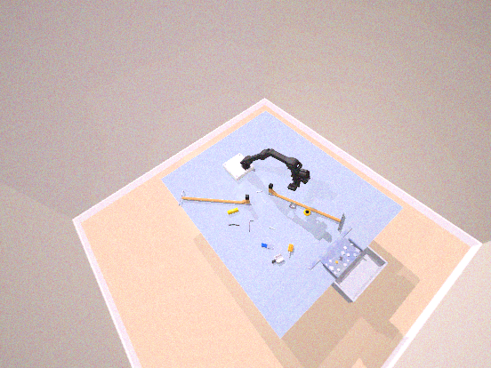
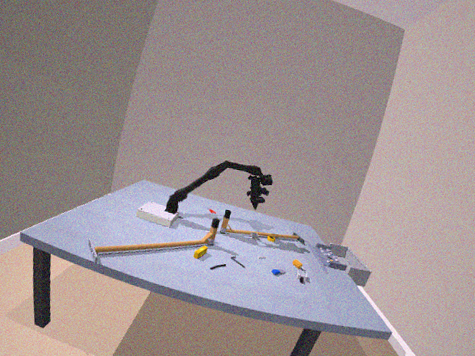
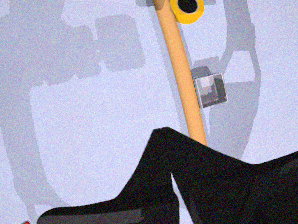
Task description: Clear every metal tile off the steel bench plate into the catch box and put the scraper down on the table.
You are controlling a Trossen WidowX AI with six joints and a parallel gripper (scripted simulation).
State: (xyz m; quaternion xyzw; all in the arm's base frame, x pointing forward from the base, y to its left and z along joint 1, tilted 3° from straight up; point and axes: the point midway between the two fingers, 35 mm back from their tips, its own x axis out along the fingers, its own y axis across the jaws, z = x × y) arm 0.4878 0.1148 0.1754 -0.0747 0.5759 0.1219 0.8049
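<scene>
Now: gripper tip 150 mm above the grey cup, 90 mm to the left of it and 30 mm short of it. The rest, counted from my gripper tip: orange piece: 350 mm to the right, 270 mm ahead, 140 mm below; yellow ring: 150 mm below, 150 mm ahead, 40 mm to the right; red clip: 290 mm behind, 230 mm to the left, 160 mm below.
</scene>
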